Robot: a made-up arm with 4 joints. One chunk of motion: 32 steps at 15 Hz.
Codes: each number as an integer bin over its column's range. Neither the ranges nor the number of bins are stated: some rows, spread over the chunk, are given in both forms.
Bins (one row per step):
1: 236 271 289 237
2: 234 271 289 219
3: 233 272 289 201
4: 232 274 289 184
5: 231 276 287 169
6: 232 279 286 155
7: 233 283 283 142
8: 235 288 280 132
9: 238 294 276 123
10: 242 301 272 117
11: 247 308 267 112
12: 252 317 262 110
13: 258 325 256 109
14: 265 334 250 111
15: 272 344 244 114
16: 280 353 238 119
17: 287 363 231 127
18: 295 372 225 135
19: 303 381 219 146
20: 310 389 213 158
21: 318 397 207 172
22: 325 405 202 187
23: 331 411 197 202
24: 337 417 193 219
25: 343 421 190 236
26: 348 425 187 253
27: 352 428 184 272
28: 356 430 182 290
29: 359 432 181 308
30: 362 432 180 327
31: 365 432 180 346
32: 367 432 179 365
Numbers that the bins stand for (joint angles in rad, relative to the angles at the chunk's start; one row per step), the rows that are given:
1: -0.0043 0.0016 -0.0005 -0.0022
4: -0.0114 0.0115 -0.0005 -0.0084
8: -0.0061 0.0581 -0.0662 -0.0145
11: 0.0150 0.1247 -0.1611 -0.0168
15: 0.0591 0.2444 -0.3289 -0.0166
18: 0.0996 0.3376 -0.4676 -0.0141
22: 0.1524 0.4474 -0.6355 -0.0080
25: 0.1841 0.5006 -0.7231 -0.0023
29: 0.2123 0.5372 -0.7888 0.0062
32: 0.2264 0.5372 -0.8034 0.0129
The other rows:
2: -0.0079 0.0016 -0.0005 -0.0043
3: -0.0096 0.0049 -0.0005 -0.0064
5: -0.0132 0.0182 -0.0151 -0.0102
6: -0.0114 0.0282 -0.0224 -0.0118
7: -0.0096 0.0415 -0.0443 -0.0133
9: -0.0008 0.0781 -0.0954 -0.0156
10: 0.0062 0.1014 -0.1246 -0.0163
12: 0.0238 0.1546 -0.1976 -0.0171
13: 0.0344 0.1812 -0.2414 -0.0172
14: 0.0467 0.2112 -0.2851 -0.0170
16: 0.0732 0.2744 -0.3727 -0.0160
17: 0.0855 0.3076 -0.4238 -0.0151
19: 0.1137 0.3675 -0.5114 -0.0129
20: 0.1260 0.3941 -0.5552 -0.0114
21: 0.1401 0.4207 -0.5990 -0.0098
23: 0.1630 0.4673 -0.6720 -0.0063
24: 0.1735 0.4873 -0.7012 -0.0043
26: 0.1929 0.5139 -0.7450 -0.0003
27: 0.2000 0.5239 -0.7669 0.0019
28: 0.2070 0.5305 -0.7815 0.0041
30: 0.2176 0.5372 -0.7961 0.0084
31: 0.2229 0.5372 -0.7961 0.0106

